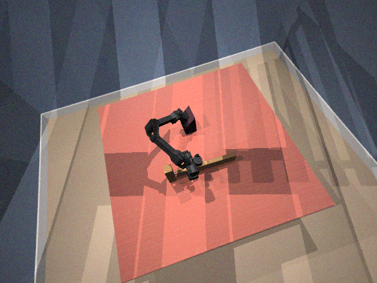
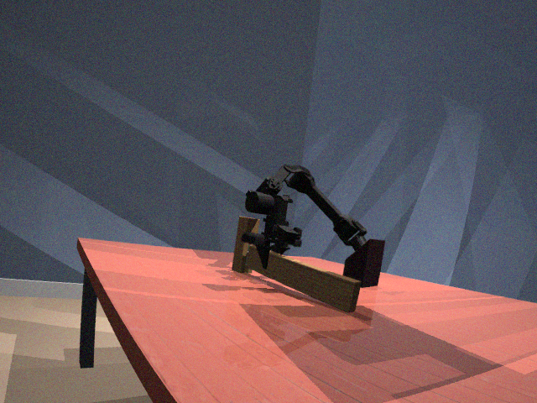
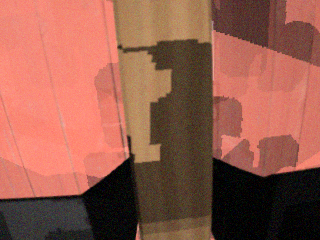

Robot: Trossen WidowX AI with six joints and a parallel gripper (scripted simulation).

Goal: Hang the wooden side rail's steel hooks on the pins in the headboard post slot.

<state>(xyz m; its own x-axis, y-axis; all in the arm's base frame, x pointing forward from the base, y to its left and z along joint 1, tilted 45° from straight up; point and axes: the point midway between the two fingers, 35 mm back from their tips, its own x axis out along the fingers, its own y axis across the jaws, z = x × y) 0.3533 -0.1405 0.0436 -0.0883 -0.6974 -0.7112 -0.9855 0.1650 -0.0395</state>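
The headboard post lies 2 cm behind my gripper tip, 13 cm to the right of it and 4 cm above it.
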